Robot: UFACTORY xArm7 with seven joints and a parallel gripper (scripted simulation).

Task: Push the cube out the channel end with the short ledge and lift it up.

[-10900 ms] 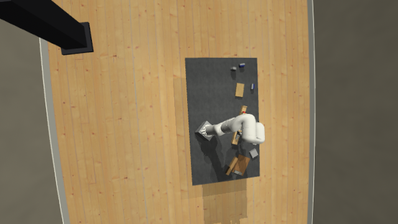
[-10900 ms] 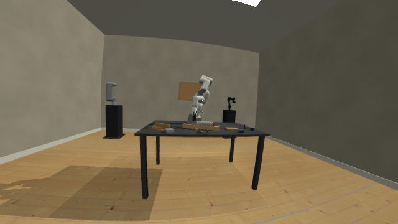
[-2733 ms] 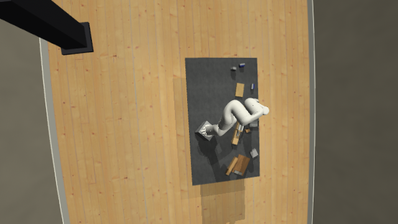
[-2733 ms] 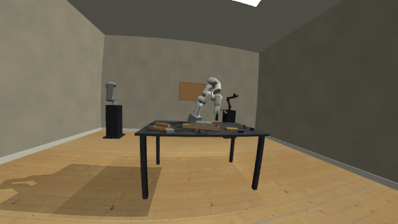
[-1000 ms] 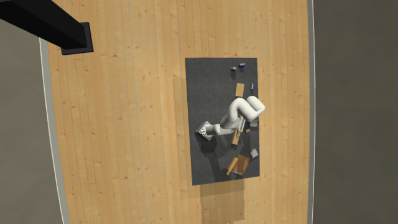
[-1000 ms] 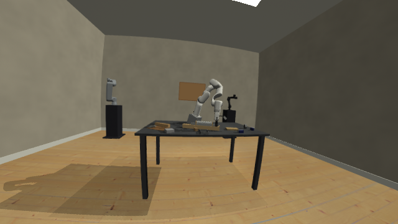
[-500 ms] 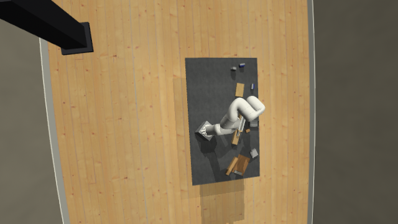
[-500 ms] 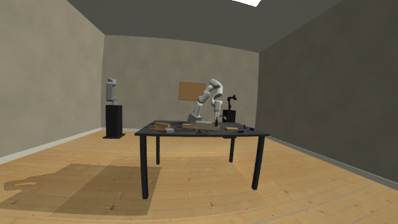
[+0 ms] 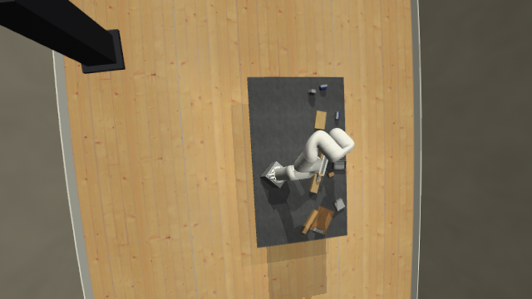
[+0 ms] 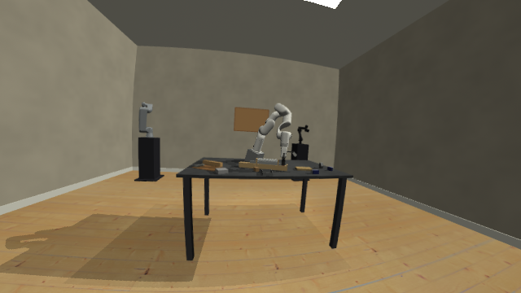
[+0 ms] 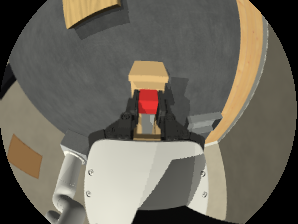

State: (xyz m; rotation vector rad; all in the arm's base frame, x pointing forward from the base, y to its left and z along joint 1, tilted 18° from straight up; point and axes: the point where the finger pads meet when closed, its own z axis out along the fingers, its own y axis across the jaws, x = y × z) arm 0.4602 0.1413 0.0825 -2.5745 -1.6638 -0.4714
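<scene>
My hand is 140 mm to the left of the wooden channel, 60 mm past it and 10 mm above it. From my hand the other things lie so: red cube: 10 mm below; flat wooden plate: 230 mm to the left, 60 mm below, 10 mm behind; grey tray: 190 mm to the right, 120 mm ahead, 60 mm below.
</scene>
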